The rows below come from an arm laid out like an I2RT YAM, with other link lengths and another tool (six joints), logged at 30 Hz.
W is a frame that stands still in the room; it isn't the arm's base.
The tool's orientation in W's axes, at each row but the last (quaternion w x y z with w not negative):
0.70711, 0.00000, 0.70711, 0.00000
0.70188, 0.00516, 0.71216, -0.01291
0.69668, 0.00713, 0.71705, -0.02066
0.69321, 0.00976, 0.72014, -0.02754
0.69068, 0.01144, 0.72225, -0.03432
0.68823, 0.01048, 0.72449, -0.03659
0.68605, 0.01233, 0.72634, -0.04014
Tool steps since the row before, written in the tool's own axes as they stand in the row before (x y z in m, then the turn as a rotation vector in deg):
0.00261, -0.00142, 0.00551, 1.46, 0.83, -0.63
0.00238, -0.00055, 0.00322, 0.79, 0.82, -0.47
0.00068, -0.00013, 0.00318, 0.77, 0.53, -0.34
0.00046, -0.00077, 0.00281, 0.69, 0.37, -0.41
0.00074, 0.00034, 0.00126, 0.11, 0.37, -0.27
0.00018, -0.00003, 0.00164, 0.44, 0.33, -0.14
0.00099, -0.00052, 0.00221, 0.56, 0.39, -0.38
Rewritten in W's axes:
0.00551, -0.00142, -0.00261, -0.63, 0.83, -1.46
0.00317, -0.00066, -0.00242, -0.46, 0.82, -0.79
0.00315, -0.00027, -0.00077, -0.34, 0.53, -0.77
0.00275, -0.00093, -0.00054, -0.42, 0.37, -0.68
0.00124, 0.00023, -0.00081, -0.25, 0.38, -0.11
0.00162, -0.00015, -0.00026, -0.14, 0.32, -0.44
0.00210, -0.00072, -0.00109, -0.38, 0.40, -0.55

